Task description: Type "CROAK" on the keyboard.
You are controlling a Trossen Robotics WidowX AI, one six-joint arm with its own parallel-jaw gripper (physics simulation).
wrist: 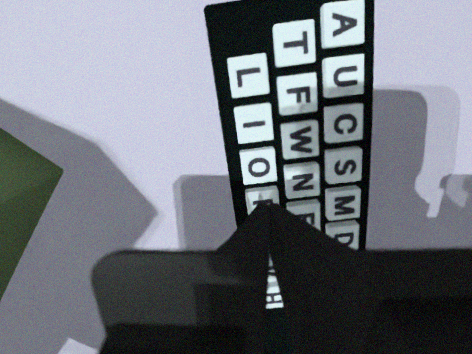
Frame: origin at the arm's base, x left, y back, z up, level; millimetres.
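Seen in the pictures: gripper, fingertip midpoint: (267,213).
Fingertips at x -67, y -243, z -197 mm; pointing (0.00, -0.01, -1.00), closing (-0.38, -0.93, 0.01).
Note:
Pixels of each thing's top centre, then the offset from my fingertips to it. "spot": a spot on its surface instead. Level surfaces: height alone.
- black keyboard, surface spot: (240,25) spot: dy -19, dx +77, dz -17 mm
- C key, top centre: (345,123) dy -47, dx +22, dz -12 mm
- O key, top centre: (258,167) dy -4, dx +17, dz -12 mm
- pale table top, surface height: dz -28 mm
The black keyboard (240,25) with white letter keys runs down the middle of the wrist view, its letters turned sideways. The C key (343,123), the O key (258,167) and the A key (343,24) show clearly. My gripper (267,213) is shut and empty. Its fingertips cover part of a key (256,196) just below the O key, whose letter is mostly hidden; I cannot tell if they touch it. The lower part of the keyboard is hidden behind the fingers, with a few keys showing in the narrow gap between them.
A green object (25,185) shows at the left edge, apart from the keyboard. The pale table top (115,55) lies around the keyboard. Grey shadows of the arm fall on both sides.

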